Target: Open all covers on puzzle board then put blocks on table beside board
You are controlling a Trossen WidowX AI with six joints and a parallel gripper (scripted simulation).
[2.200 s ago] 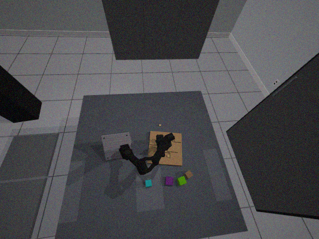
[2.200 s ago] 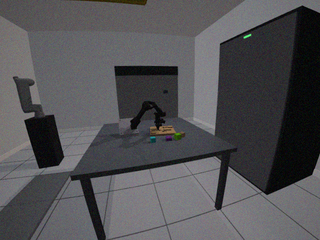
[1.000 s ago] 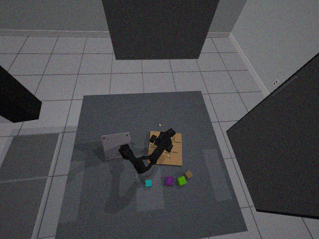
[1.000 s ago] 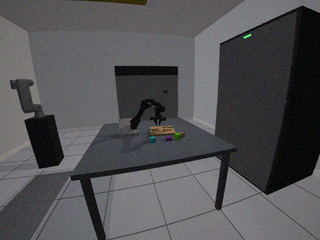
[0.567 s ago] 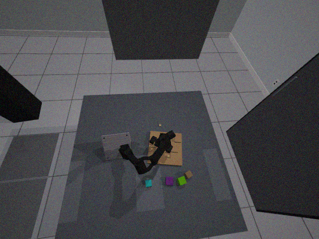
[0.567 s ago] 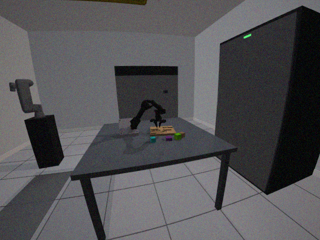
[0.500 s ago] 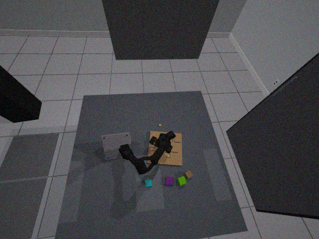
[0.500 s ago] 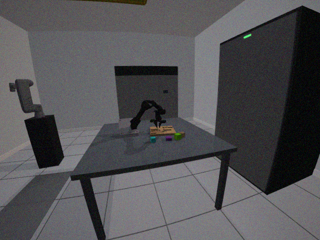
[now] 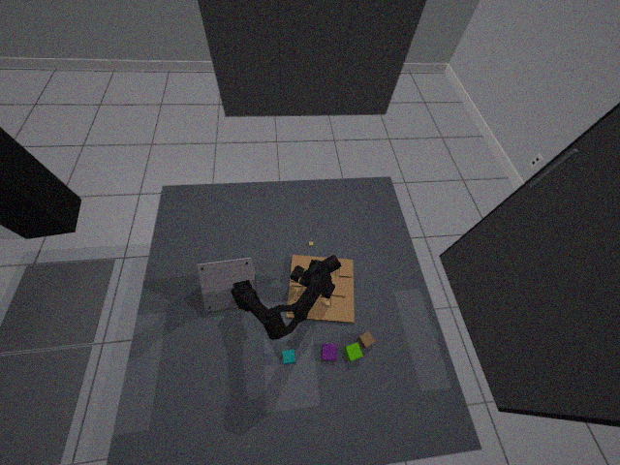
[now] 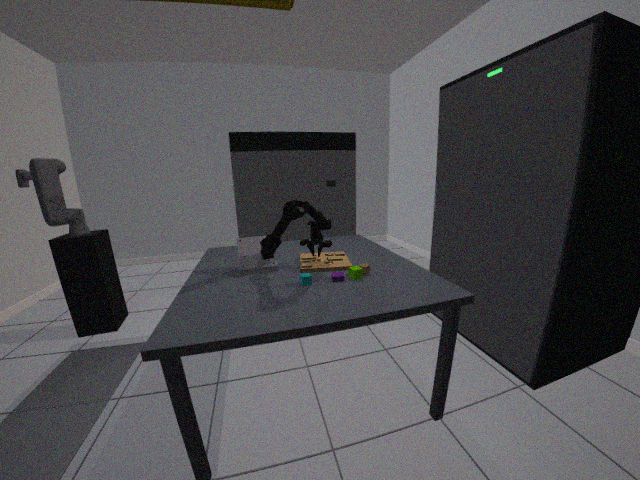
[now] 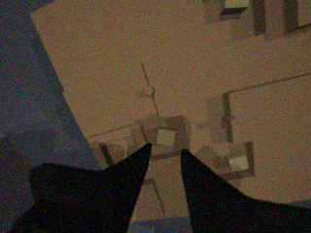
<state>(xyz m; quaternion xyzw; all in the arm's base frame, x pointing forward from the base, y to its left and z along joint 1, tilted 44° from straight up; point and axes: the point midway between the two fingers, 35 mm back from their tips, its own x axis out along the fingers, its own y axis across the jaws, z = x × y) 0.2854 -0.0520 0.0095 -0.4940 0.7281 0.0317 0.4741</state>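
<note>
Right now the puzzle board is 50 mm ahead of my gripper tip and 30 mm below it. Also, from my gripper tip: green block: 290 mm to the right, 110 mm ahead, 20 mm below; then cyan block: 250 mm to the right, 150 mm behind, 20 mm below; then purple block: 270 mm to the right, 30 mm below, 10 mm ahead.
</note>
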